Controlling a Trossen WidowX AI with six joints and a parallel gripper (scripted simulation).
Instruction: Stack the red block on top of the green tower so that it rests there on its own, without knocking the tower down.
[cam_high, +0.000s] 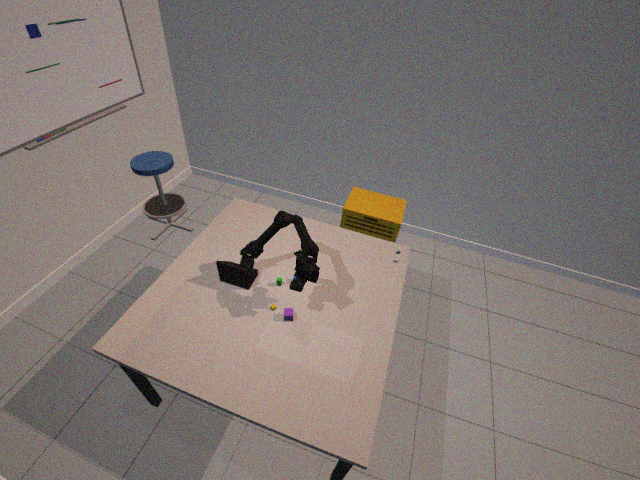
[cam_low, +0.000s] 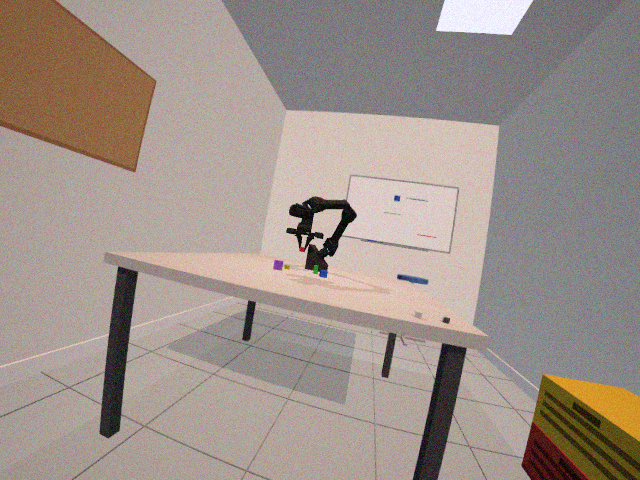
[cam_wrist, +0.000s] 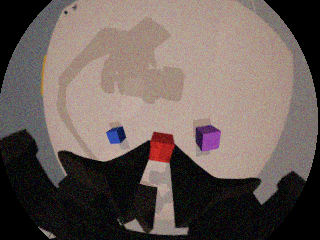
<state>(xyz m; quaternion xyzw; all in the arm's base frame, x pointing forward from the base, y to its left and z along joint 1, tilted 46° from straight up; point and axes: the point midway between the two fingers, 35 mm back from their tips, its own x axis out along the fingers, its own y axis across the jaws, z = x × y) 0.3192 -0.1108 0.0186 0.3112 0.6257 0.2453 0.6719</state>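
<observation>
My gripper tip is now 120 mm to the right of the blue cube, 110 mm above it and 50 mm past it. Also, from my gripper tip: small yellow cube 120 mm behind, 110 mm below, 90 mm to the right; then purple cube 120 mm to the right, 100 mm below, 30 mm behind; then red block right at my gripper tip.
</observation>
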